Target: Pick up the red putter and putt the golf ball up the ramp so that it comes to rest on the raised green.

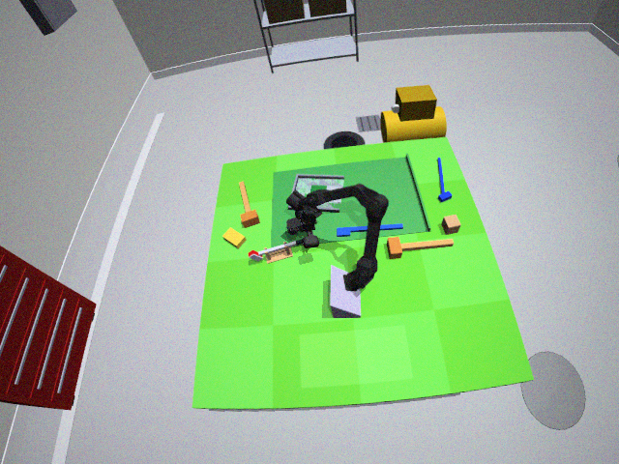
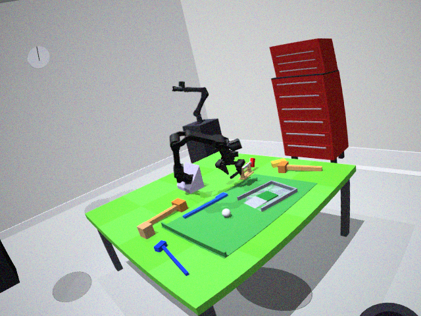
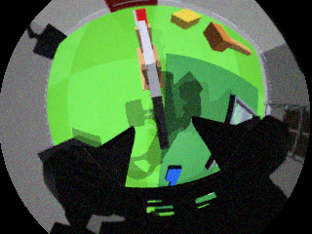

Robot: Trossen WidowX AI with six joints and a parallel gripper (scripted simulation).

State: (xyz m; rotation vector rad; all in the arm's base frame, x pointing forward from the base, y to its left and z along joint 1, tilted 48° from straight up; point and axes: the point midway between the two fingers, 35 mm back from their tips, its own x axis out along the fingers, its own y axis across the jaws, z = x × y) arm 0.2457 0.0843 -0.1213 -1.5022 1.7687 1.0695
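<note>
The red putter lies 110 mm to the left of my gripper tip, 20 mm behind it and 10 mm below it. From my gripper tip the other things lie so: small wooden stand: 130 mm to the left, 30 mm below, 20 mm behind; then white golf ball: 340 mm to the right, 220 mm ahead, 40 mm below; then dark green mat: 230 mm ahead, 220 mm to the right, 60 mm below.
</note>
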